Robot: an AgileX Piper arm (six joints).
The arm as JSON. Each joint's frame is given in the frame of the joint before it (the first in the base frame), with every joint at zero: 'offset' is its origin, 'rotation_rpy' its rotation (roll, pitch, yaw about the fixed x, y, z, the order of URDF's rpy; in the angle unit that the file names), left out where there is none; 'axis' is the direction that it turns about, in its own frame. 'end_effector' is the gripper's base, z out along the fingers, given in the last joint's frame.
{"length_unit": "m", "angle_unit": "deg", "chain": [
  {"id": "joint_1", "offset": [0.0, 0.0, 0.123], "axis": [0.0, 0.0, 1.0]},
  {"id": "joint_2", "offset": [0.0, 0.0, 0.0], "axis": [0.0, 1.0, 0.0]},
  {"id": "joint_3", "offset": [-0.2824, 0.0, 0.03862], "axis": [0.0, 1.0, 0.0]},
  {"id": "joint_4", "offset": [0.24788, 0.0, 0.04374], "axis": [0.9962, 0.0, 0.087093]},
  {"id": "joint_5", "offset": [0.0, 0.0, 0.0], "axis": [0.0, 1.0, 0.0]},
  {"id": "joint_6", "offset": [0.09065, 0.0, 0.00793], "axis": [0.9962, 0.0, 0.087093]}
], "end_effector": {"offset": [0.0, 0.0, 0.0], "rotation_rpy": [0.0, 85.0, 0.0]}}
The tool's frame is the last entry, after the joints.
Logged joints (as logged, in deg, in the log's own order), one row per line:
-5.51 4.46 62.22 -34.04 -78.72 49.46
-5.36 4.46 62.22 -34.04 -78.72 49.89
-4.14 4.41 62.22 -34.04 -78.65 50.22
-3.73 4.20 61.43 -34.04 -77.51 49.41
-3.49 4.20 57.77 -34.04 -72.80 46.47
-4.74 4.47 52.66 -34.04 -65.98 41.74
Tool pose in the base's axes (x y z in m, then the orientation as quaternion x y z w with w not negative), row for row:
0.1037 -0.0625 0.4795 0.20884 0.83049 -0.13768 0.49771
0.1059 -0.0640 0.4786 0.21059 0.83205 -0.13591 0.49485
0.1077 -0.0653 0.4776 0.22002 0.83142 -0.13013 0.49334
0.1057 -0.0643 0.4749 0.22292 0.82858 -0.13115 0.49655
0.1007 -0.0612 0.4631 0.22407 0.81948 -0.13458 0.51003
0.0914 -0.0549 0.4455 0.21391 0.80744 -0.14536 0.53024
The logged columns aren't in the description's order. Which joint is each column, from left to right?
Columns, left to right: joint_6, joint_4, joint_5, joint_1, joint_3, joint_2.
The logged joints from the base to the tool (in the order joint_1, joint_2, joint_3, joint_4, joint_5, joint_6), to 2 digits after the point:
-34.04 49.46 -78.72 4.46 62.22 -5.51
-34.04 49.89 -78.72 4.46 62.22 -5.36
-34.04 50.22 -78.65 4.41 62.22 -4.14
-34.04 49.41 -77.51 4.20 61.43 -3.73
-34.04 46.47 -72.80 4.20 57.77 -3.49
-34.04 41.74 -65.98 4.47 52.66 -4.74

